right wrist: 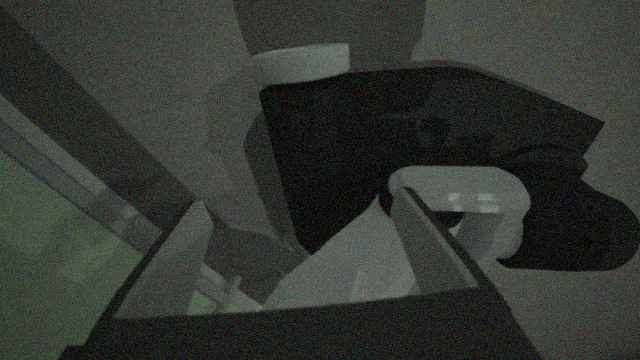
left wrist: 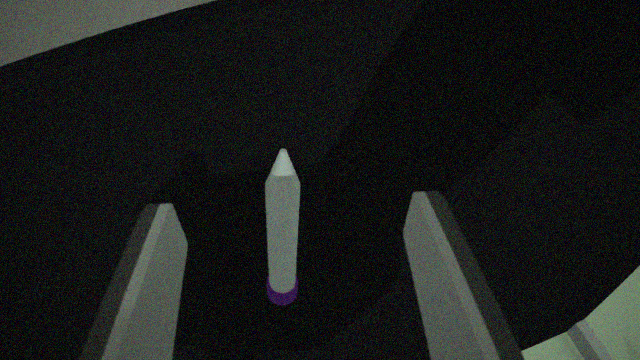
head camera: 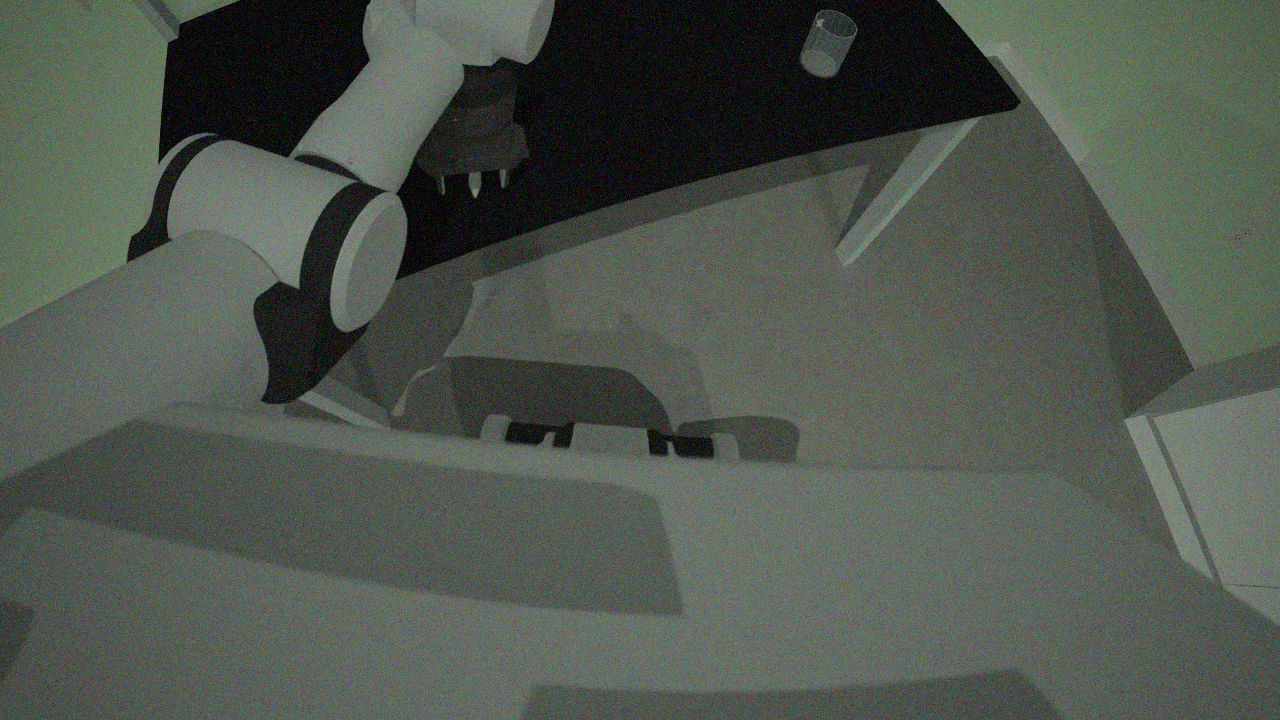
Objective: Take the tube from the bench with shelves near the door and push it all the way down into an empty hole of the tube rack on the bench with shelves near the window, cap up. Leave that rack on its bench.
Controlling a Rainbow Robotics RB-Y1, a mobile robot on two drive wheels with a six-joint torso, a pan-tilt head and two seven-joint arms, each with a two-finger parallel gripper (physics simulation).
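Places are measured from the robot's base along level axes (x ahead, y left, z up), in metres.
Pixels of known places: left gripper, fingertip midpoint: (left wrist: 294,218) (head camera: 472,185); right gripper, fingertip midpoint: (right wrist: 302,206).
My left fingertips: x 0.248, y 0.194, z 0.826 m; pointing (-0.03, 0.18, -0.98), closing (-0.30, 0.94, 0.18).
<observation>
For each thing: its top centre in the pictures, then the offset to it from my left fingertips. "spot": a spot on its surface instead. Level surfaces: height alone.
- tube, top centre: (left wrist: 286,253) (head camera: 472,157) dx +0.075, dy +0.025, dz -0.042 m
- black bench top, surface height: dz -0.063 m
- clear glass beaker, top centre: (head camera: 836,23) dx +0.370, dy -0.491, dz +0.027 m
- pale leg, surface spot: (head camera: 908,192) spot: dx +0.406, dy -0.861, dz -0.415 m
The tube (head camera: 475,185) (left wrist: 283,225) is pale with a cone-shaped tip and a purple cap. In the left wrist view it lies lengthwise between the fingers, tip toward the top of the picture and cap lower down, with a gap on both sides. My left gripper (head camera: 472,182) (left wrist: 294,218) is open around the tube, over the black bench top (head camera: 662,116) (left wrist: 225,100); neither finger touches the tube. My right gripper (right wrist: 302,206) is open and empty, away from the tube. The tube rack does not show in these views.
A clear glass beaker (head camera: 827,44) stands on the black bench top at the upper right of the head view. The bench's near edge and a pale leg (head camera: 908,192) show there. A white cabinet (head camera: 1226,483) stands at the right. The robot's own body fills the bottom.
</observation>
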